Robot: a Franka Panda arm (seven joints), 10 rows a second.
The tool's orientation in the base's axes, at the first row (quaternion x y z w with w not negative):
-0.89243, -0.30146, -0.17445, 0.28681
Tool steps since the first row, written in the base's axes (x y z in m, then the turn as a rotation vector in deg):
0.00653, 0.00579, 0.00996, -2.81, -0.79, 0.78
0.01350, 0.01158, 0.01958, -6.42, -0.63, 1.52
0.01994, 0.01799, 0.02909, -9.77, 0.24, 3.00
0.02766, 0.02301, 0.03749, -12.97, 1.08, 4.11
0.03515, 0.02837, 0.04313, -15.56, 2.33, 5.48
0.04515, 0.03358, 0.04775, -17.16, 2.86, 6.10
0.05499, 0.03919, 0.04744, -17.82, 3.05, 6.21
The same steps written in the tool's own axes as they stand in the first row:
0.01231, -0.00367, -0.00324, -2.10, -1.59, -1.48
0.02478, -0.00692, -0.00615, -4.40, -4.30, -2.46
0.03707, -0.01087, -0.00867, -5.84, -7.61, -3.53
0.04918, -0.01264, -0.01101, -7.36, -10.65, -4.31
0.05994, -0.01366, -0.01104, -8.11, -13.68, -4.96
0.07203, -0.01256, -0.01002, -8.79, -15.30, -5.34
0.08179, -0.00982, -0.00495, -9.15, -15.89, -5.40

